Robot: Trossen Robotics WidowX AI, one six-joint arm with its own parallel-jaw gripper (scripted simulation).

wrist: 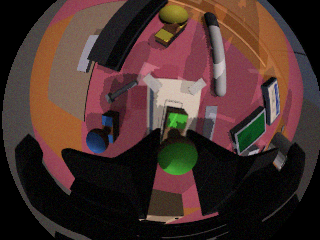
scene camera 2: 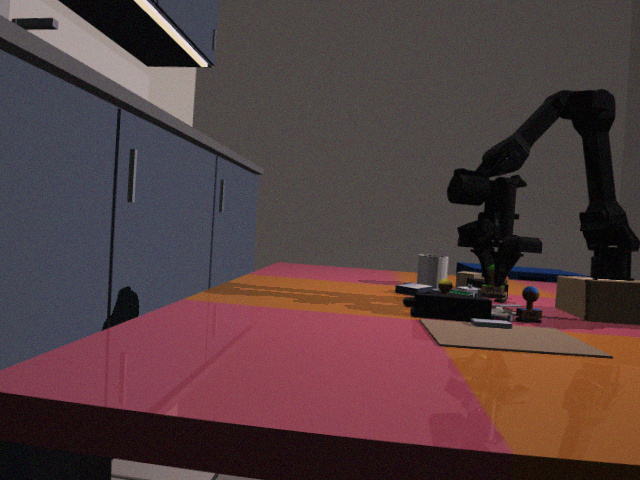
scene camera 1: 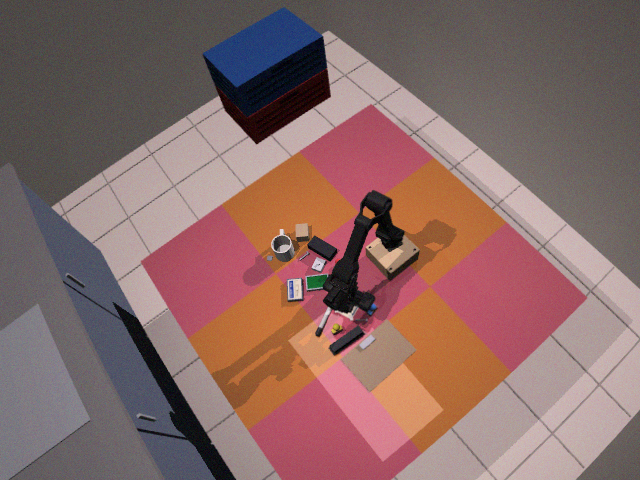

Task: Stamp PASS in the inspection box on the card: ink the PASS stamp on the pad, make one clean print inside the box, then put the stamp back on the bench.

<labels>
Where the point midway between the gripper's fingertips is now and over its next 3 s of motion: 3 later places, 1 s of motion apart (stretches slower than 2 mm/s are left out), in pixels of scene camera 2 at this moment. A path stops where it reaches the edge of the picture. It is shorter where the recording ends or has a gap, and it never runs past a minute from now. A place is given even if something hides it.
My gripper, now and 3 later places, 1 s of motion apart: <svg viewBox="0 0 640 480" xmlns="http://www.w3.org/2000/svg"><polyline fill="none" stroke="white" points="493,286 492,295 493,300 493,290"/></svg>
</labels>
